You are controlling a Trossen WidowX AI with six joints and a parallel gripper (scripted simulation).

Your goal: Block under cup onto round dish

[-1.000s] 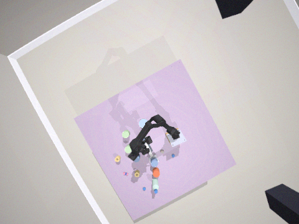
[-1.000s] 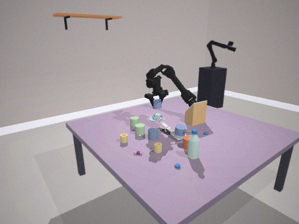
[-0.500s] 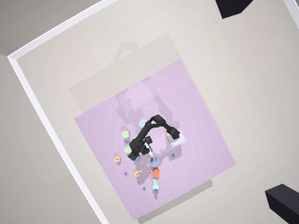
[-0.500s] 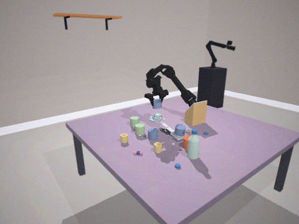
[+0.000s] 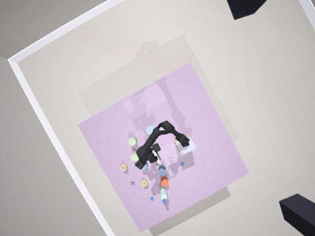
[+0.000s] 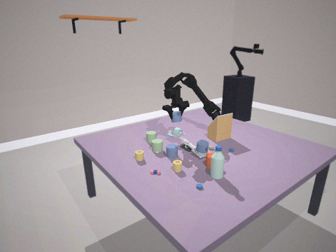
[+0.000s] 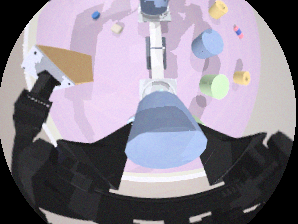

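Right now my gripper tip is 1 cm to the right of the teal block and 8 cm above it. The rest, counted from my gripper tip: pale round dish (6 cm behind, 13 cm to the right, 17 cm below); orange cylinder (38 cm to the left, 13 cm below).
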